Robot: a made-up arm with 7 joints.
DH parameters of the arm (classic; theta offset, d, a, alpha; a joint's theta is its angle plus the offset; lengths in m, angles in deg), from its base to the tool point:
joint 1: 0 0.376 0 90
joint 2: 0 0.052 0 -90
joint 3: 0 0.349 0.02 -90
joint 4: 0 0.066 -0.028 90
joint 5: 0 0.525 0 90
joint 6: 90 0.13 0.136 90
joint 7: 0 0.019 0 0
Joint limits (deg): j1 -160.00..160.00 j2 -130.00..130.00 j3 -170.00..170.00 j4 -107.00..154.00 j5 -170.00..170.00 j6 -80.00..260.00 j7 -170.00..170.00
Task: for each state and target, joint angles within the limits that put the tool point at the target. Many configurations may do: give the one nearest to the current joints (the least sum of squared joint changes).
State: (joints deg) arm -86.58 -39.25 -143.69 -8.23 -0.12 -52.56 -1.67
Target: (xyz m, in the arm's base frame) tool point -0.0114 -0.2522 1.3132
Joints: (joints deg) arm -83.27 -20.44 -144.38 -2.59 0.17 -42.02 -1.67
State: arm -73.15 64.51 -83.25 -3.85 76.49 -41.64 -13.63
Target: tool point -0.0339 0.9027 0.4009
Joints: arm -72.47 93.33 -72.71 -40.72 75.82 -61.41 -13.63
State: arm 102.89 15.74 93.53 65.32 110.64 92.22 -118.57
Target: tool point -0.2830 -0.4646 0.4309
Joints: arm 114.18 30.33 114.33 89.29 119.52 94.92 -118.57
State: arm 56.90 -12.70 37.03 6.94 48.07 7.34 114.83
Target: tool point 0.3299 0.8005 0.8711
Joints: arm 62.18 -46.11 32.92 16.38 48.54 7.05 114.83
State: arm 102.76 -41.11 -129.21 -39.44 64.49 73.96 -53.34
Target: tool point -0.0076 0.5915 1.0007
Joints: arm 72.03 -37.14 -131.52 -31.38 68.41 89.74 -53.34
